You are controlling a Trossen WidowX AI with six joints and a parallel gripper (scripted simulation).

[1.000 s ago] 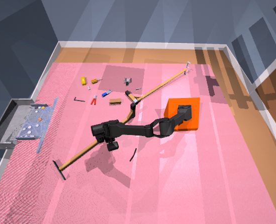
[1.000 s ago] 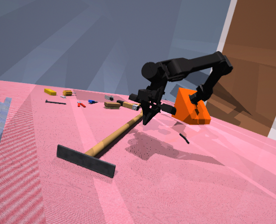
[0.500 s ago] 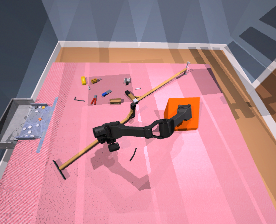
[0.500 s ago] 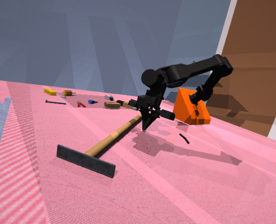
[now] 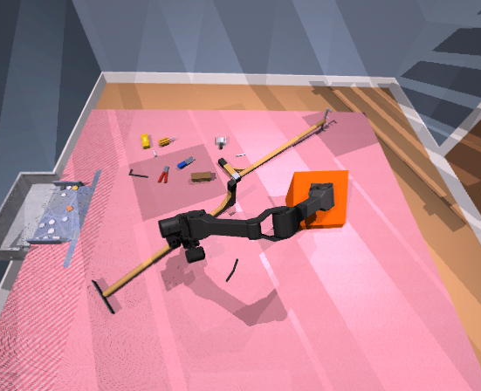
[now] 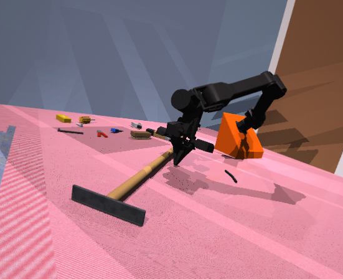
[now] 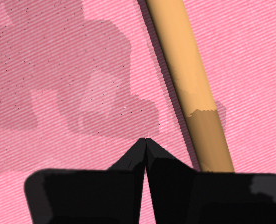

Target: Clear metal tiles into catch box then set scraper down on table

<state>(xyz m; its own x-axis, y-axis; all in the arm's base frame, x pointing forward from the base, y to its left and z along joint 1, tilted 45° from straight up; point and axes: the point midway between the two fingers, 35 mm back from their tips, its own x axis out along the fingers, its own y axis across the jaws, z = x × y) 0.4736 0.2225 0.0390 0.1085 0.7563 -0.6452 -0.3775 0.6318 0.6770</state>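
Right now the long scraper is 50 mm ahead of my gripper tip, 50 mm above it and 20 mm to the right of it. From my gripper tip the other things lie so: wooden block (330 mm to the right, 20 mm behind); black strip (170 mm behind, 80 mm to the left); blue tool (420 mm to the right, 60 mm ahead).
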